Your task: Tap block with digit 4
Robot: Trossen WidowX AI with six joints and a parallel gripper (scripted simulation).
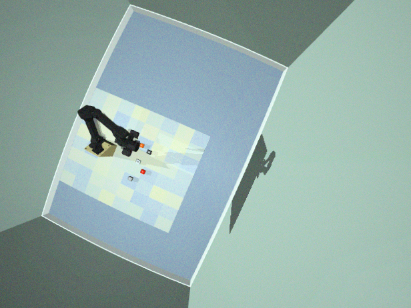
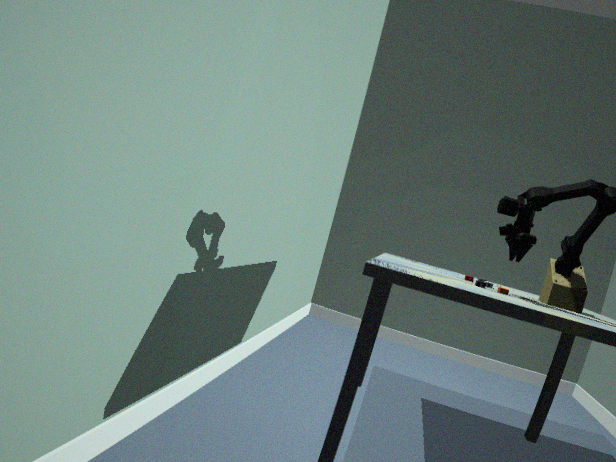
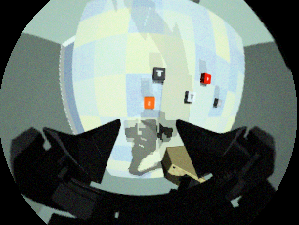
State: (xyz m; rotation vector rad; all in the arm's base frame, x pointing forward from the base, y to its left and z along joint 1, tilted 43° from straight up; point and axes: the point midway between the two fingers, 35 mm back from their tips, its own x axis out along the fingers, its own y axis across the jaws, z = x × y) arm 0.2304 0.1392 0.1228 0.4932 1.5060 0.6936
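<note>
The red block is 12 cm ahead of my gripper tip, 19 cm to the right of it and 12 cm below it. Also, from my gripper tip: white block 5 cm ahead, 14 cm to the right, 12 cm below; then orange block 1 cm ahead, 1 cm to the right, 12 cm below; then dark block 9 cm ahead, 2 cm to the right, 12 cm below.
</note>
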